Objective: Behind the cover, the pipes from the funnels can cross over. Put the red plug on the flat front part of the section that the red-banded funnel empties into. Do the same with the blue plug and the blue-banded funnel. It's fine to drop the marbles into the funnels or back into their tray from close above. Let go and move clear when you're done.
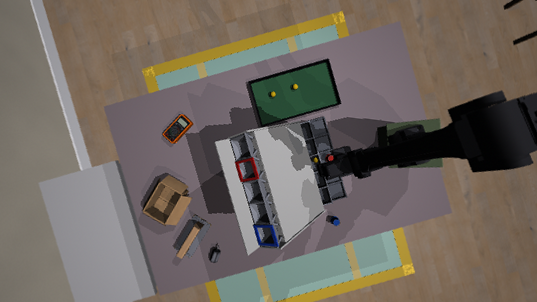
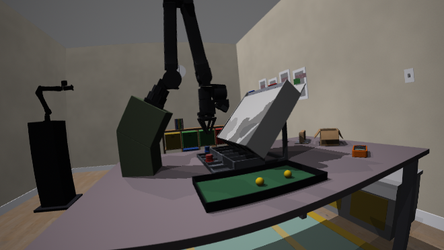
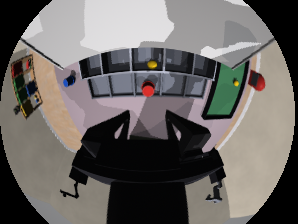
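Right now the green tray is 60 mm ahead of my hand, 330 mm to the right of it and 140 mm below it. From my hand the other things lie so: orange multimeter: 610 mm ahead, 350 mm to the right, 130 mm below; then dark object: 630 mm ahead, 250 mm to the left, 130 mm below; then sloped grey cover: 190 mm ahead, 10 mm to the right, 60 mm above.
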